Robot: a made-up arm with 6 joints.
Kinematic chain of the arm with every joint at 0, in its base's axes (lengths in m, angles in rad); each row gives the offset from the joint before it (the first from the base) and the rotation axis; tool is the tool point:
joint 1: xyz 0 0 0.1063 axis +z
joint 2: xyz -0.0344 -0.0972 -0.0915 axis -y
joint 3: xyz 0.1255 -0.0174 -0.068 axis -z
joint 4: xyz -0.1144 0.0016 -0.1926 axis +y
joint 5: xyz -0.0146 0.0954 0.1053 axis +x
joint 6: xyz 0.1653 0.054 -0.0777 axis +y
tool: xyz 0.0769 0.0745 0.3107
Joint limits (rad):
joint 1: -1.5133..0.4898
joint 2: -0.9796..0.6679
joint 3: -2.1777..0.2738
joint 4: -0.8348..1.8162
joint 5: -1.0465..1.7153
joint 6: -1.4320..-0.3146
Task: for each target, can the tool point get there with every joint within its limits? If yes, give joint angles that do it. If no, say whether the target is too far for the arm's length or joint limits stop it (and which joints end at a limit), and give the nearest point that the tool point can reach.
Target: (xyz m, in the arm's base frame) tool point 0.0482 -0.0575 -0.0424
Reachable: yes | joints -0.2157 -0.4702 -0.8691 0.8852 1.0207 -1.1225
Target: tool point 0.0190 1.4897 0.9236
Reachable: no: too far | nearest point -0.0961 0.5078 -0.0130 | short by 1.362 m
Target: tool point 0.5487 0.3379 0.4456
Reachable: no: joint limits stop it (at a limit: joint 1, joint 2, joint 3, joint 6) | nearest point 0.3537 0.1953 0.1460 | short by 0.385 m
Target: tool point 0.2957 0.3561 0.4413
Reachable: no: joint limits stop it (at a limit: joint 1, joint 2, joint 3, joint 6) | nearest point 0.2377 0.2146 0.1855 | short by 0.298 m
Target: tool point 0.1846 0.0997 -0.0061
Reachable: yes | joints -0.8461 -0.2498 -0.0007 -0.0492 -0.4732 -0.4443
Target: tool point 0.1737 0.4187 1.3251
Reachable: no: too far | nearest point 0.1555 0.1393 0.2249 | short by 1.135 m
